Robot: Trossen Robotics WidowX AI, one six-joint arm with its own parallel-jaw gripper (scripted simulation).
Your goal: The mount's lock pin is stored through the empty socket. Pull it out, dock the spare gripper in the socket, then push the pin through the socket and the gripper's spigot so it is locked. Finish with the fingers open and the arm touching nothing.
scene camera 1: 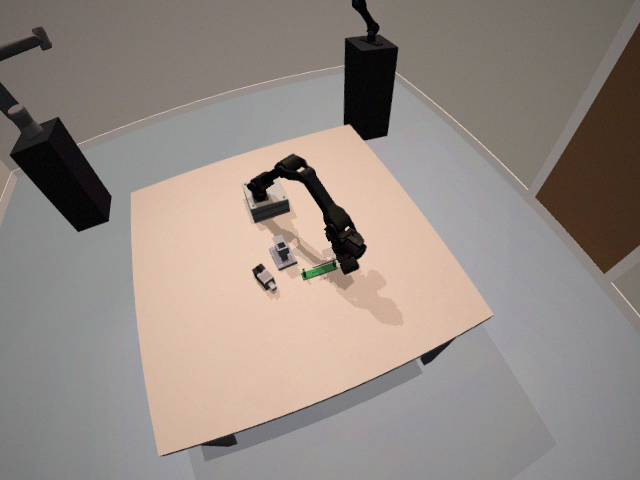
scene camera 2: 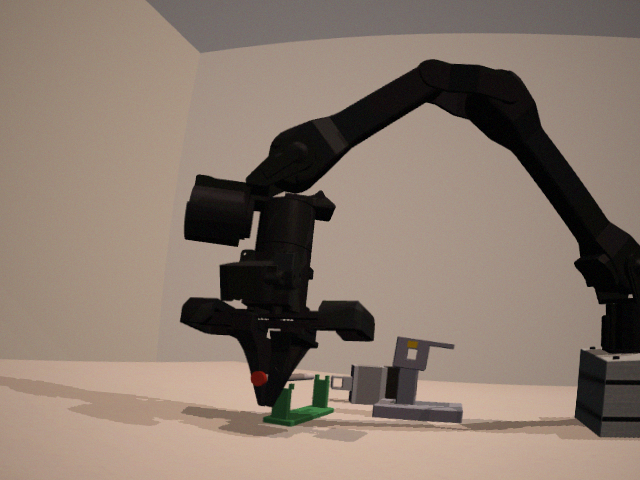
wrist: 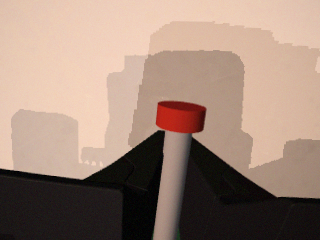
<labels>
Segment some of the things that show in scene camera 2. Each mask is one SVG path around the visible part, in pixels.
My gripper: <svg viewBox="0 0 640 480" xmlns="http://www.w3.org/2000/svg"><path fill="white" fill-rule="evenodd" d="M282 242L258 244L254 250L243 250L239 262L220 265L220 300L210 297L190 297L182 305L180 322L205 334L230 335L238 340L250 367L251 376L255 371L263 371L265 374L268 374L268 381L264 385L253 385L259 406L274 406L288 379L300 364L305 353L311 348L318 348L318 342L316 342L317 331L336 331L344 341L374 341L374 317L359 300L322 301L318 310L310 310L306 306L308 282L313 280L314 270L310 267L311 253L303 247ZM247 309L236 309L223 301L231 302L242 299L241 303L247 306Z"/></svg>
A spare gripper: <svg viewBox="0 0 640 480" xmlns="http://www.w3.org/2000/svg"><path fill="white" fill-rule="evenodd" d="M331 377L331 388L349 391L349 401L352 404L374 406L382 398L396 400L399 367L353 364L351 366L351 376L333 375ZM334 378L342 378L342 387L334 387Z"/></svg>
</labels>
